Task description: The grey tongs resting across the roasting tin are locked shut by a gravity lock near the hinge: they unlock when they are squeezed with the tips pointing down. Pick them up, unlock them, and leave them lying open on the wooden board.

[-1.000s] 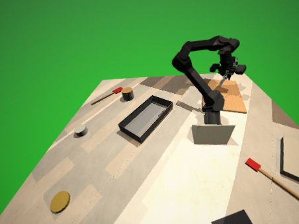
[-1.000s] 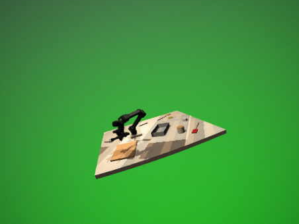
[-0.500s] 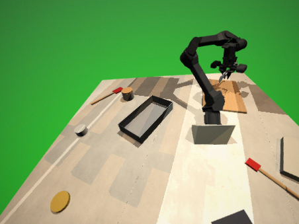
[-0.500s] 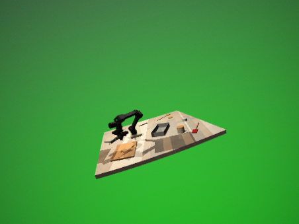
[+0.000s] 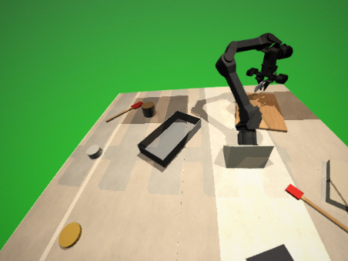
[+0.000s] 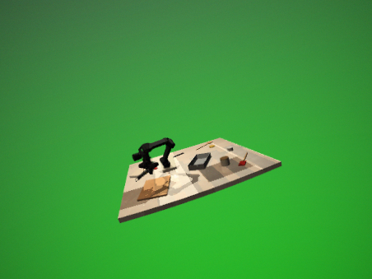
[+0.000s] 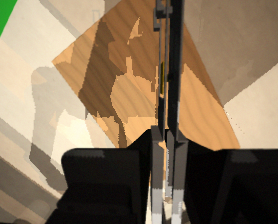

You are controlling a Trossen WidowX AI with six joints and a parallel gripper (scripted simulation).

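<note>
Right now my gripper tip is 120 mm above the wooden board. Round my gripper tip: white puck (810 mm ahead, 440 mm to the left, 110 mm below); then roasting tin (450 mm ahead, 290 mm to the left, 100 mm below); then red-headed spatula (810 mm ahead, 120 mm below, 60 mm to the left).
</note>
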